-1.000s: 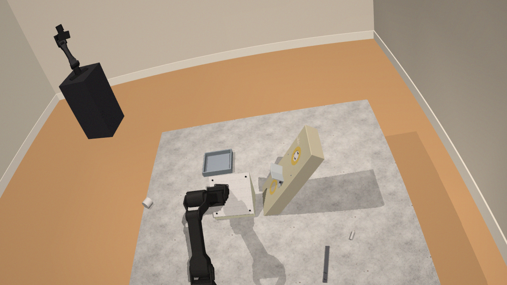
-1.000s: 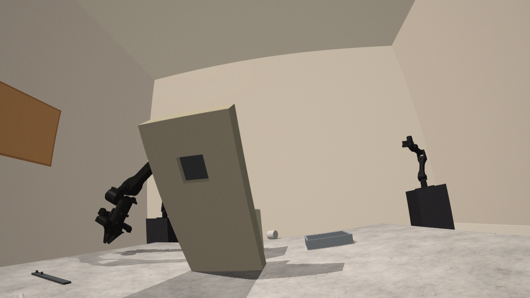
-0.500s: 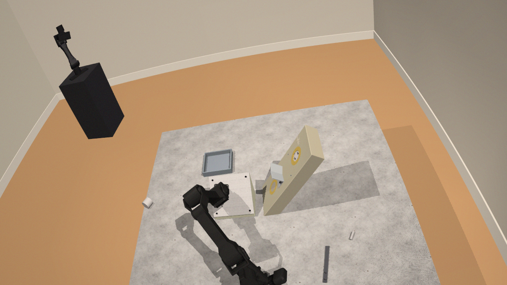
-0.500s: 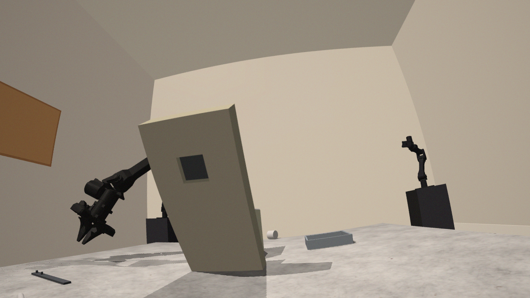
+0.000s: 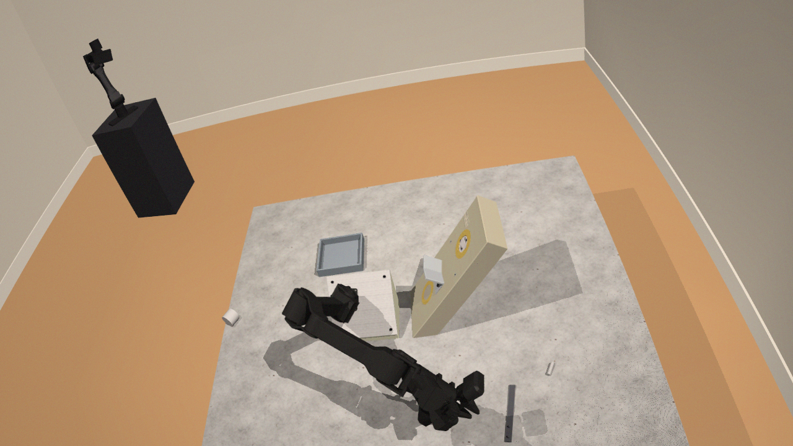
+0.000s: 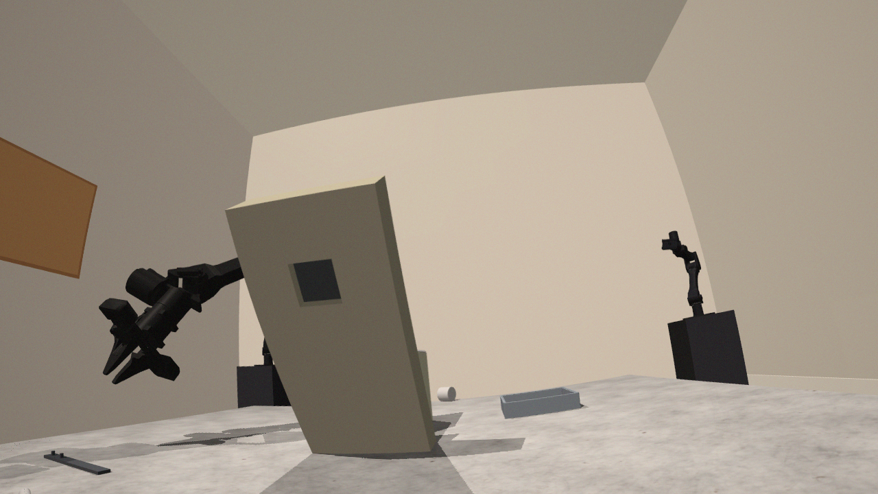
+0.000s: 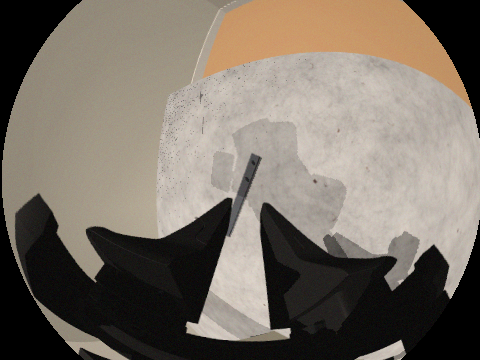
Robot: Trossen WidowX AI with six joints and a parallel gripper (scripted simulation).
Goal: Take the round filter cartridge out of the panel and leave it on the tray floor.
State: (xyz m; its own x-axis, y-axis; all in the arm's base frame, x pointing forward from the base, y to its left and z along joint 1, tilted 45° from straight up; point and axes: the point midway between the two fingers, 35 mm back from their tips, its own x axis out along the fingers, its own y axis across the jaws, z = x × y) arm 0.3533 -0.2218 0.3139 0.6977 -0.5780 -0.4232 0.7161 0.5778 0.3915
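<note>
Now: gripper tip 2 cm past the round filter cartridge, 43 cm to the right of it and 13 cm below it. Round my gripper tip: small peg: 19 cm ahead, 19 cm to the left, 11 cm below; beige service panel: 6 cm behind, 43 cm to the left, 6 cm above; grey tray: 47 cm behind, 66 cm to the left, 10 cm below.
</note>
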